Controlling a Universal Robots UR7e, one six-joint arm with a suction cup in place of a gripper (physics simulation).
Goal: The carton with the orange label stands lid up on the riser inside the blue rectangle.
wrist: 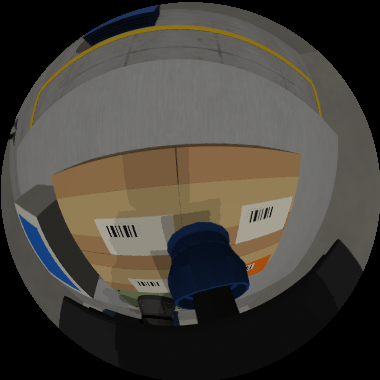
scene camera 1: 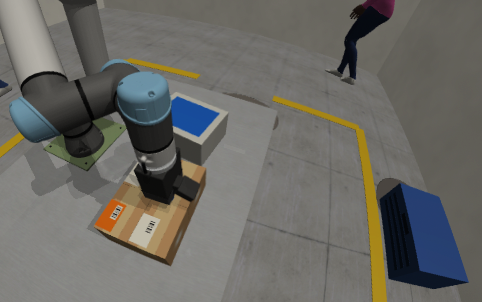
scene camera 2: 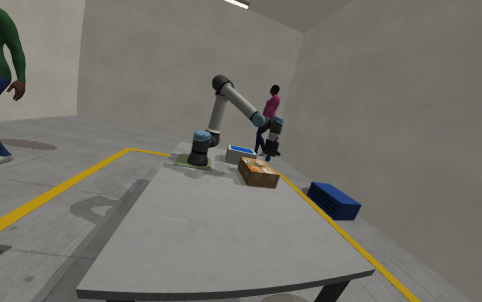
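Where they show: hand, its tool point: (wrist: 198, 247) (scene camera 2: 267, 160); arm's base, origin of its link: (wrist: 156, 300) (scene camera 1: 86, 143) (scene camera 2: 197, 162).
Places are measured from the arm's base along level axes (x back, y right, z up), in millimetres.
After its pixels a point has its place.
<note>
The carton (scene camera 1: 175, 220) (scene camera 2: 262, 179) (wrist: 90, 170) stands lid up on the table, with its orange label (scene camera 1: 111, 216) @(x -332, y 250, z 98 mm) (wrist: 261, 264) @(x -327, y 276, z 98 mm) at one corner of the lid. My suction gripper (scene camera 2: 268, 159) (wrist: 199, 232) points down over the lid. A small gap seems to show between the cup and the lid, so it is open and holds nothing. In scene camera 1 the tool body hides the cup. The riser (scene camera 1: 202, 151) @(x -483, y -59, z 74 mm) (scene camera 2: 233, 157) @(x -293, y -92, z 52 mm) (wrist: 65, 240) @(x -405, y -67, z 68 mm) stands beside the carton. The blue rectangle (scene camera 1: 195, 116) @(x -415, y -177, z 115 mm) (scene camera 2: 241, 149) @(x -375, y -171, z 114 mm) (wrist: 41, 250) @(x -403, y -152, z 115 mm) on its top bears nothing.
The green base plate (scene camera 1: 89, 162) @(x -80, y 76, z 3 mm) of the arm is at the back of the table (scene camera 2: 225, 240) @(x -71, y 709, z -6 mm). A blue cabinet (scene camera 1: 435, 230) (scene camera 2: 334, 201) stands on the floor beyond the yellow line. A person in a pink top (scene camera 1: 367, 25) (scene camera 2: 271, 106) is behind the table; one in green (scene camera 2: 12, 45) is at the left.
</note>
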